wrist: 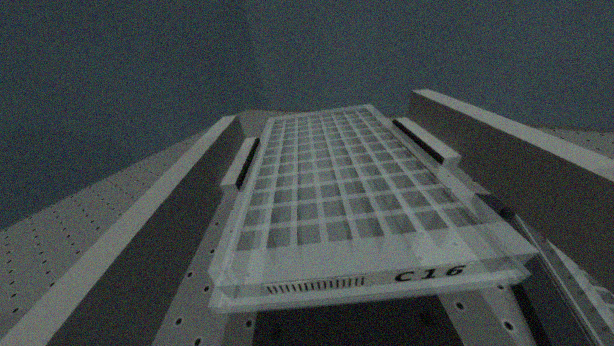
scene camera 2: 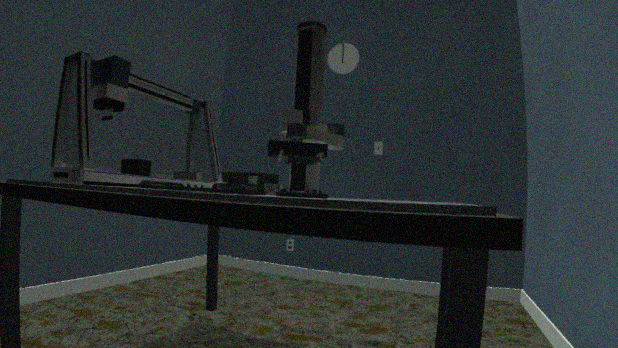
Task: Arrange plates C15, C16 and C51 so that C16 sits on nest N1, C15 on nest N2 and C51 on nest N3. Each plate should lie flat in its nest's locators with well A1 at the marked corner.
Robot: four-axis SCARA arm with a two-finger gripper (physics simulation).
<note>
The pictures show: my gripper and a plate C16.
My gripper also shows in the wrist view.
</note>
